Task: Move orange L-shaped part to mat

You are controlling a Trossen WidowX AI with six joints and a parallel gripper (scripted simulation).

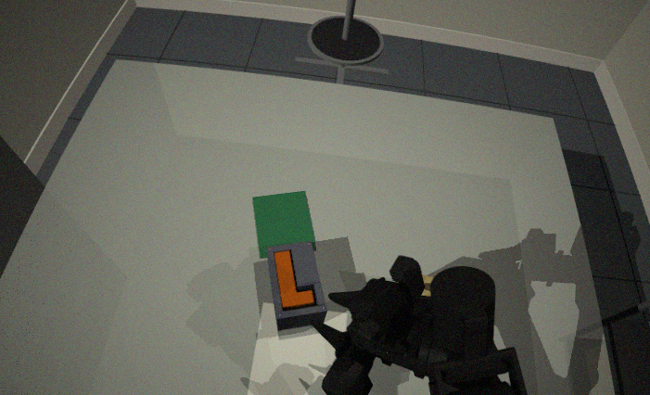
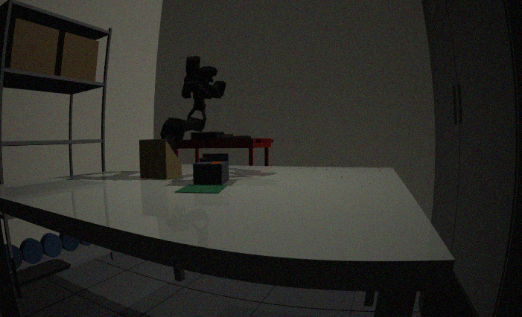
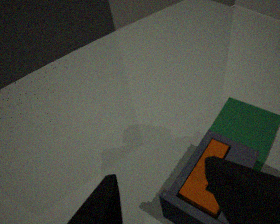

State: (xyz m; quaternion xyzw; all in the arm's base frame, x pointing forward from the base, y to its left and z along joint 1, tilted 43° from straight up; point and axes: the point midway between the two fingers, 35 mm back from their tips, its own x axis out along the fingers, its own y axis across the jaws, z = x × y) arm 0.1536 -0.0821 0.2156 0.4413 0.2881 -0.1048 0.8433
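My gripper tip is now 24 cm above the L-shaped part, 11 cm to the left of it and 4 cm short of it. The rest, counted from my gripper tip: green mat: 31 cm below, 26 cm to the right, 9 cm ahead.
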